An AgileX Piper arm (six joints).
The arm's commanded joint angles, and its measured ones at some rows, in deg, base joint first. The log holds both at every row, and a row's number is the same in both.
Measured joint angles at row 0:
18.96 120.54 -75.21 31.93 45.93 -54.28
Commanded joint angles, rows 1 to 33:
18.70 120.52 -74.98 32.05 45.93 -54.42
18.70 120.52 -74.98 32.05 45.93 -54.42
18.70 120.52 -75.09 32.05 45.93 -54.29
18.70 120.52 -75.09 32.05 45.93 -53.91
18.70 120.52 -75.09 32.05 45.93 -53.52
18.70 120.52 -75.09 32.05 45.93 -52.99
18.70 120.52 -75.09 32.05 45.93 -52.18
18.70 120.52 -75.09 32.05 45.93 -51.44
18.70 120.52 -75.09 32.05 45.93 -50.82
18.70 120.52 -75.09 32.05 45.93 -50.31
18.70 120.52 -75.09 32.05 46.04 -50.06
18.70 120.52 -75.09 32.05 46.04 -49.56
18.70 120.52 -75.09 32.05 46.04 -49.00
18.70 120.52 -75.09 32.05 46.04 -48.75
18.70 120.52 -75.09 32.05 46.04 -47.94
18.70 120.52 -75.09 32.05 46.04 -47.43
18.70 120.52 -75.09 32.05 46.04 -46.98
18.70 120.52 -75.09 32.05 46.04 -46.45
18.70 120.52 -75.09 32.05 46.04 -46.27
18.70 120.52 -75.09 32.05 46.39 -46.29
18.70 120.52 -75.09 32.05 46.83 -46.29
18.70 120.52 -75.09 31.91 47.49 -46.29
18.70 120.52 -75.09 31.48 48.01 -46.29
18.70 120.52 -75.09 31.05 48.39 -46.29
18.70 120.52 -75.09 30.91 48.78 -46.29
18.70 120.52 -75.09 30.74 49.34 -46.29
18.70 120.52 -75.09 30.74 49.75 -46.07
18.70 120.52 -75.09 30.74 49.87 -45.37
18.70 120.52 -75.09 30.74 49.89 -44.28
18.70 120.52 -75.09 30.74 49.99 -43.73
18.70 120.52 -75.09 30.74 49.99 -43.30
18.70 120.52 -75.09 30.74 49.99 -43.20
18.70 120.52 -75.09 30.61 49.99 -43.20
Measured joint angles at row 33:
18.96 120.54 -75.21 31.10 49.41 -44.20
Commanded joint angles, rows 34 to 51:
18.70 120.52 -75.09 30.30 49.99 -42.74
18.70 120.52 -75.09 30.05 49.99 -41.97
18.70 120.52 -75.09 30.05 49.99 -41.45
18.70 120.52 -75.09 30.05 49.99 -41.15
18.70 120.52 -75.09 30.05 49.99 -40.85
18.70 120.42 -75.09 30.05 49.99 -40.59
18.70 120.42 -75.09 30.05 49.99 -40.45
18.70 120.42 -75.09 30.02 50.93 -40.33
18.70 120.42 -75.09 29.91 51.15 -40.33
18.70 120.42 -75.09 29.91 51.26 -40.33
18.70 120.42 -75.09 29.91 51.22 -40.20
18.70 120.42 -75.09 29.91 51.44 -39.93
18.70 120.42 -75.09 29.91 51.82 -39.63
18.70 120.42 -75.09 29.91 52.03 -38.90
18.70 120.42 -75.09 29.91 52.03 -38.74
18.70 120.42 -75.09 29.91 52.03 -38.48
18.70 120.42 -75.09 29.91 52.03 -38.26
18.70 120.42 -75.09 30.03 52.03 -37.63
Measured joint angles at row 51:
18.96 120.54 -75.21 30.14 51.46 -39.04
